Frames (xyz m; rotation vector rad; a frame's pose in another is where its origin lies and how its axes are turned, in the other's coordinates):
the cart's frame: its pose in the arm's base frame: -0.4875 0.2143 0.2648 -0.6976 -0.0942 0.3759
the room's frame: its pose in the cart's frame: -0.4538 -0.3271 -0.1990 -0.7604 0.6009 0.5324
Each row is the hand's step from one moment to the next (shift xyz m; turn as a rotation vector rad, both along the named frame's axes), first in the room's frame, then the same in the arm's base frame.
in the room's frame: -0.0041 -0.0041 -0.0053 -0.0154 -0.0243 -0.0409
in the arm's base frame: 0.0002 -0.0049 0.0061 0.0082 -0.0387 0.0306
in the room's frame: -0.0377 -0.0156 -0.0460 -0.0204 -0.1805 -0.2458
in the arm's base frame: -0.0136 -0.0448 0.0398 0.1254 -0.2285 0.1597
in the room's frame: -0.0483 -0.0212 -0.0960 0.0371 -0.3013 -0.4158
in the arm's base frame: -0.0140 -0.0942 0.0541 0.2616 -0.3860 0.2183
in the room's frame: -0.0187 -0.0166 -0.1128 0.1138 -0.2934 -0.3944
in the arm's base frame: 0.0057 -0.1110 0.0315 0.3106 -0.3645 0.1588
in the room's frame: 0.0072 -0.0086 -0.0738 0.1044 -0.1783 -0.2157
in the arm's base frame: 0.0164 -0.0726 0.0057 0.2128 -0.1972 0.0710
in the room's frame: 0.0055 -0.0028 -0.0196 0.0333 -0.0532 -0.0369
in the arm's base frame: 0.0073 -0.0192 -0.0006 0.0631 -0.0315 0.0181
